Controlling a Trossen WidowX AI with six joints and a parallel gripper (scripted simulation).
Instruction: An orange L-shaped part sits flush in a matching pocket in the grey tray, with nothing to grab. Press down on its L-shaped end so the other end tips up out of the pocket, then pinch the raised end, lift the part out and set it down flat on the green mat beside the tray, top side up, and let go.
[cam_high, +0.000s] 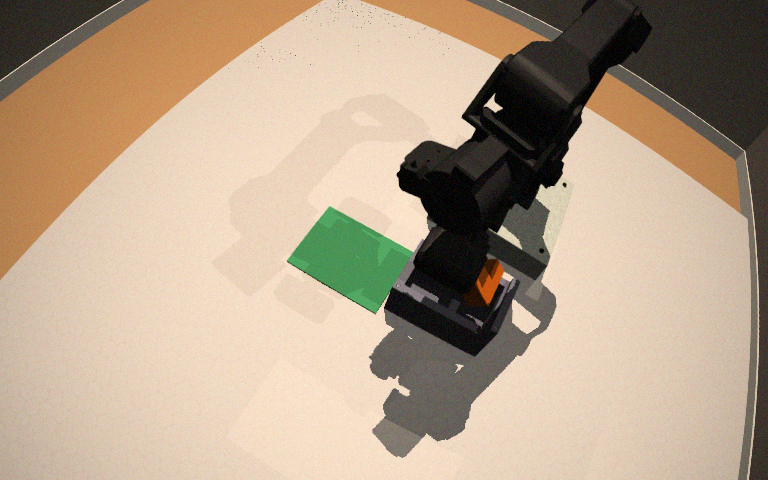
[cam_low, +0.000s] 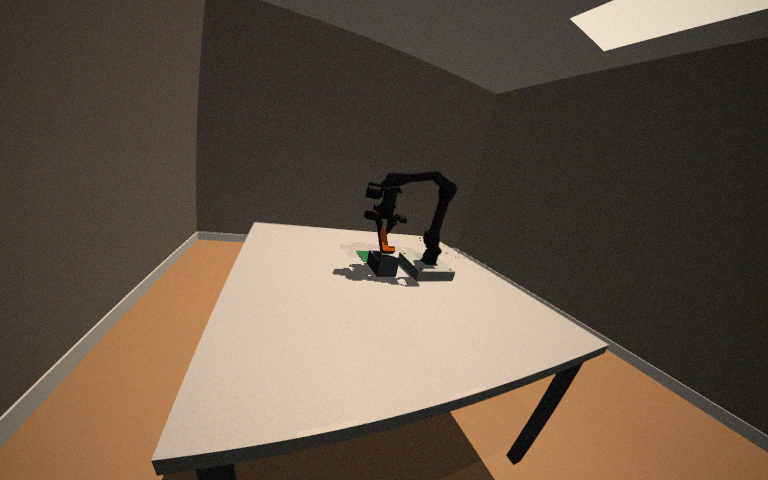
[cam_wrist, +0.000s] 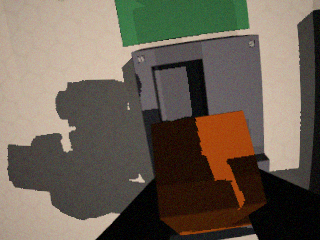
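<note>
The green mat lies 170 mm below my gripper tip and 130 mm to the right of it. Also, from my gripper tip: orange L-shaped part (30 mm to the left, 30 mm below, 20 mm behind).
</note>
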